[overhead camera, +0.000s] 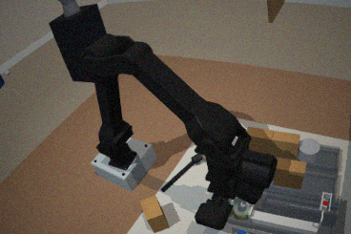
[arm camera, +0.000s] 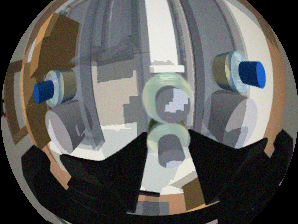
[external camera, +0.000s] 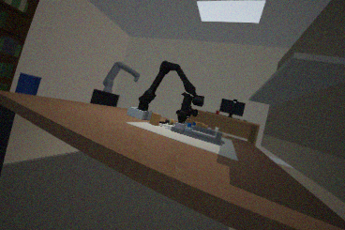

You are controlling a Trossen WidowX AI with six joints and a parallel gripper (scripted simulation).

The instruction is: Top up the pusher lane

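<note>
My gripper tip is 160 mm past the tan box, 70 mm to the left of it and 10 mm below it. From my gripper tip the other things lie so: red marker (230 mm ahead, 40 mm above, 30 mm to the left); black tool (160 mm behind, 80 mm to the left, 20 mm below).
</note>
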